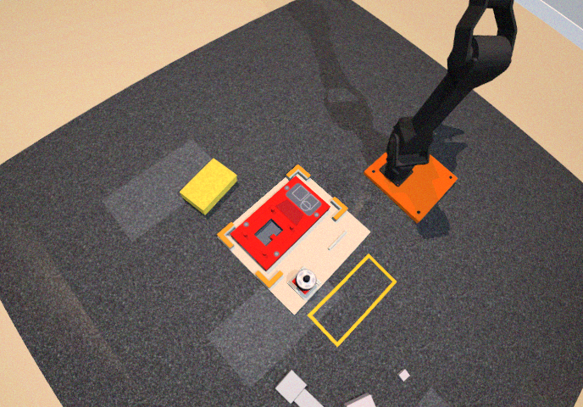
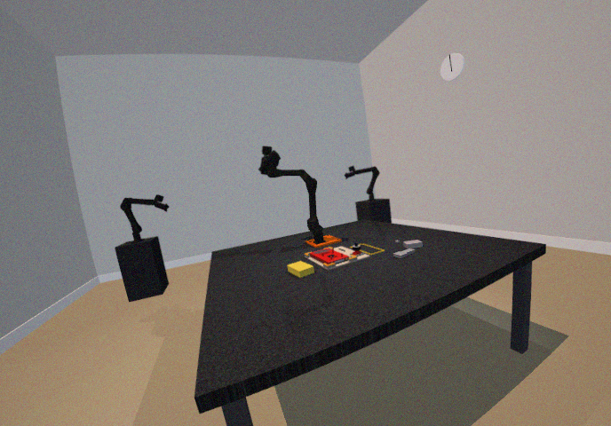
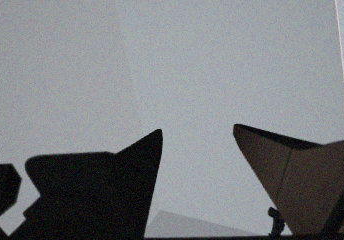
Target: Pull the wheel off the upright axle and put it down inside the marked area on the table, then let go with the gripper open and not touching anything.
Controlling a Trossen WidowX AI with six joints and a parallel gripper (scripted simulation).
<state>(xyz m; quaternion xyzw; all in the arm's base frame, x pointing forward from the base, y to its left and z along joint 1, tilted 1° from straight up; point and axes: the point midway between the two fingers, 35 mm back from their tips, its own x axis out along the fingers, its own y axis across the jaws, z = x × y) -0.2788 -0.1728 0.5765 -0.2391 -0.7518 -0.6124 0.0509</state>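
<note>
Now: the wheel 66 cm ahead of my gripper tip, 56 cm below it and 21 cm to the left of it. Also, from my gripper tip: yellow block: 67 cm ahead, 59 cm below, 9 cm to the right; then grey chip: 65 cm ahead, 60 cm below, 48 cm to the left.
</note>
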